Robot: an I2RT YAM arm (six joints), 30 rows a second.
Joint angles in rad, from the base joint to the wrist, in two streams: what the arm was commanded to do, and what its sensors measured. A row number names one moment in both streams.
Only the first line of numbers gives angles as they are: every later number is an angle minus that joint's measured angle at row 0.
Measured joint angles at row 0:
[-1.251 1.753 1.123 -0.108 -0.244 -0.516]
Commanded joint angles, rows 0 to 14:
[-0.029 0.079 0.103 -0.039 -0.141 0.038]
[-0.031 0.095 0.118 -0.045 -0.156 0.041]
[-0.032 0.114 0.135 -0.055 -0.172 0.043]
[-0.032 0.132 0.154 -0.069 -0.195 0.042]
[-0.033 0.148 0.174 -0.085 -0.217 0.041]
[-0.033 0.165 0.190 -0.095 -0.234 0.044]
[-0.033 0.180 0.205 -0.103 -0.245 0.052]
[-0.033 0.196 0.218 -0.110 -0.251 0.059]
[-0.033 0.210 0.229 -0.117 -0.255 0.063]
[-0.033 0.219 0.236 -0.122 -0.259 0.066]
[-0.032 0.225 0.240 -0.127 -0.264 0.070]
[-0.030 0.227 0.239 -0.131 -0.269 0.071]
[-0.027 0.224 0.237 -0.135 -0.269 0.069]
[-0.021 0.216 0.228 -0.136 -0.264 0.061]
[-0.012 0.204 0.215 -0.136 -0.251 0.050]
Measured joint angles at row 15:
[-0.027 0.214 0.217 -0.096 -0.212 0.053]
